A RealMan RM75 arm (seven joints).
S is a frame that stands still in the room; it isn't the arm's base.
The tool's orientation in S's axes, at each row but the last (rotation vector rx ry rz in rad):
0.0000 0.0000 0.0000
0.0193 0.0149 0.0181
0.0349 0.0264 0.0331
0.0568 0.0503 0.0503
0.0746 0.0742 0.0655
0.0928 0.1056 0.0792
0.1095 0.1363 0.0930
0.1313 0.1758 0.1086
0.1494 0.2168 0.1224
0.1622 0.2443 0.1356
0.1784 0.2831 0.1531
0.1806 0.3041 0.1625
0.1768 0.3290 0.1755
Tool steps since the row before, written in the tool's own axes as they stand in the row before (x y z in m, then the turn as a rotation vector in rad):
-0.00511 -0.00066 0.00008 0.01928 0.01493 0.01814
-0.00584 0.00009 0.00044 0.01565 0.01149 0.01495
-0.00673 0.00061 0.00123 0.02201 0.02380 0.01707
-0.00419 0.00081 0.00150 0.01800 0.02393 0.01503
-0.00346 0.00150 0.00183 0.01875 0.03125 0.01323
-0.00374 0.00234 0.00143 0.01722 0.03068 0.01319
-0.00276 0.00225 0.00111 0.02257 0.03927 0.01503
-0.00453 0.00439 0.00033 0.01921 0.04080 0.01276
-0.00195 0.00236 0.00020 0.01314 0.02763 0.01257
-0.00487 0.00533 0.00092 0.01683 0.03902 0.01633
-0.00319 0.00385 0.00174 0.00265 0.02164 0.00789
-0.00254 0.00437 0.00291 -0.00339 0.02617 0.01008
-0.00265 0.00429 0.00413 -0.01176 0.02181 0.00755
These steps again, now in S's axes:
-0.00511 -0.00066 0.00008 0.01928 0.01493 0.01814
-0.00583 -0.00002 0.00053 0.01566 0.01148 0.01494
-0.00671 0.00034 0.00142 0.02167 0.02392 0.01733
-0.00414 0.00051 0.00175 0.01756 0.02396 0.01550
-0.00340 0.00113 0.00218 0.01771 0.03142 0.01422
-0.00372 0.00188 0.00202 0.01624 0.03073 0.01428
-0.00276 0.00184 0.00171 0.02104 0.03958 0.01638
-0.00480 0.00375 0.00169 0.01720 0.04096 0.01494
-0.00209 0.00202 0.00097 0.01265 0.02723 0.01388
-0.00506 0.00434 0.00293 0.01584 0.03839 0.01864
-0.00300 0.00292 0.00324 0.00211 0.02030 0.01099
-0.00206 0.00333 0.00432 -0.00349 0.02325 0.01566
-0.00169 0.00304 0.00551 -0.01152 0.01772 0.01498

